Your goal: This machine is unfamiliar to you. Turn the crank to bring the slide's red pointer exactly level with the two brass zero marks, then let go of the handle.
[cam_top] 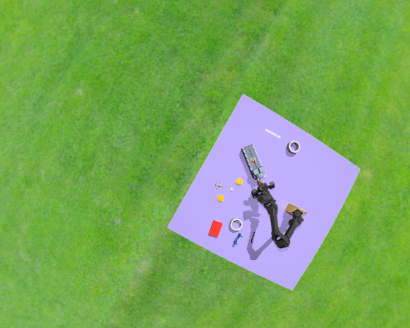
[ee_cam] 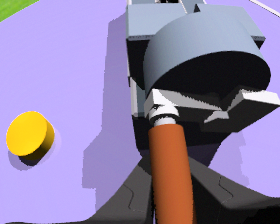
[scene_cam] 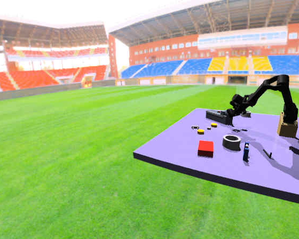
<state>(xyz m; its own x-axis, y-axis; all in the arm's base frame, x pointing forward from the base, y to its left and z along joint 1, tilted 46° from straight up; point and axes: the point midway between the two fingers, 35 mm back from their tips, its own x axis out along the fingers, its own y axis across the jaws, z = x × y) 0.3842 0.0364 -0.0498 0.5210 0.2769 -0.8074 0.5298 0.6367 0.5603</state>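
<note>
The brown crank handle is 30 mm above my gripper tip, 10 mm to the left of it and 10 mm behind it. Also, from my gripper tip: red pointer 110 mm to the right, 110 mm ahead, 10 mm above; then white bar 410 mm to the right, 100 mm ahead, 70 mm below; then small grey bracket 230 mm ahead, 210 mm to the left, 70 mm below.
</note>
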